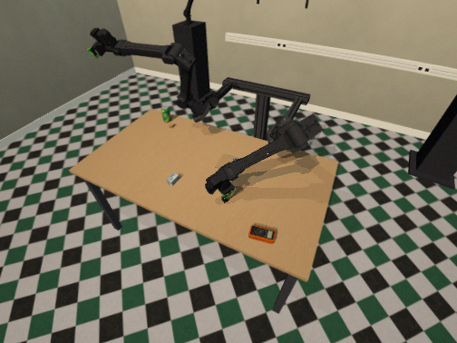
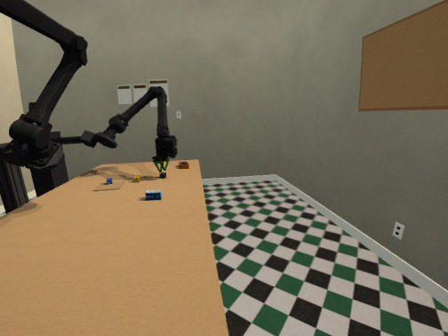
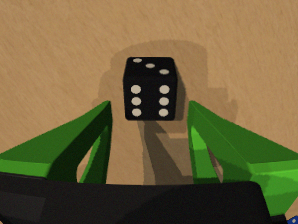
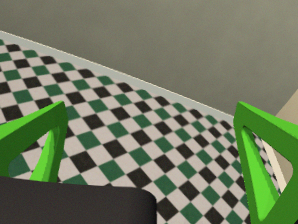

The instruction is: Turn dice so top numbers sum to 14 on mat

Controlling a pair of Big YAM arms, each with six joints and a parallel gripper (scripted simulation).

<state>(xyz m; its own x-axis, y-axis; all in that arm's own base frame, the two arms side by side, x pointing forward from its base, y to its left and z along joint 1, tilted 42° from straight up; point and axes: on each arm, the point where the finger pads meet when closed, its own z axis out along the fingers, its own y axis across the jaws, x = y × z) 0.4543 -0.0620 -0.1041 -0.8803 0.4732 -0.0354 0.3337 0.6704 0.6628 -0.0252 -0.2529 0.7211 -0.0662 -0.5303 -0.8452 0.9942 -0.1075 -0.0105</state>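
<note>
Now: the black die 3 cm below my left hand. Round my left hand: blue die 30 cm behind, 10 cm to the right, 3 cm below; then tan mat 28 cm behind, 14 cm to the right, 5 cm below; then yellow die 14 cm behind, 7 cm to the right, 3 cm below.
</note>
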